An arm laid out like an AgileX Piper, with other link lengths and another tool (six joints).
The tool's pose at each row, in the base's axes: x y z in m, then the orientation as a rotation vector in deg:
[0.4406 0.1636 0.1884 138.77 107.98 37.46]
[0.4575 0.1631 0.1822 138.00 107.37 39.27]
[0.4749 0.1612 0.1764 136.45 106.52 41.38]
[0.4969 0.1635 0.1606 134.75 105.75 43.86]
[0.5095 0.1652 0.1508 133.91 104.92 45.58]
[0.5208 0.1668 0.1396 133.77 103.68 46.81]
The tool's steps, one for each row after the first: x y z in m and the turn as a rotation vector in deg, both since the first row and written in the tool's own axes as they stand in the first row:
[0.0008 0.0142 0.0110 -1.22 0.65 -0.11]
[0.0005 0.0294 0.0215 -3.10 1.18 -0.54]
[0.0018 0.0451 0.0436 -5.08 1.97 -1.06]
[0.0027 0.0539 0.0571 -6.42 2.54 -1.11]
[0.0028 0.0610 0.0713 -7.48 2.88 -0.65]

